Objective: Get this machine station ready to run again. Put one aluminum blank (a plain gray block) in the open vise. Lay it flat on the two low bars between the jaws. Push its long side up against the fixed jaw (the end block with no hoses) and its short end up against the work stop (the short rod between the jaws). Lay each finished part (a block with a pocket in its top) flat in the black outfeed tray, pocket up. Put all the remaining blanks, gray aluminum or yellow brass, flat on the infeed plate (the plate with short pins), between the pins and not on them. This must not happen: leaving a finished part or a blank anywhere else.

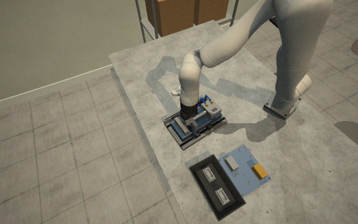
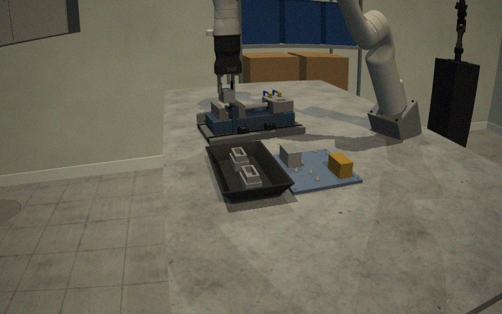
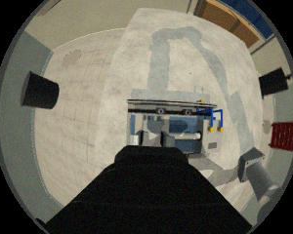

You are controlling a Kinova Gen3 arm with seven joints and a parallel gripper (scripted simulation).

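The fixed jaw lies 30 mm ahead of my hand, 10 mm to the left of it and 70 mm below it. From my hand the other things lie so: gray blank: 130 mm behind, 260 mm to the left, 120 mm below; vise: 70 mm behind, 10 mm to the right, 110 mm below; infeed plate: 180 mm behind, 300 mm to the left, 140 mm below.
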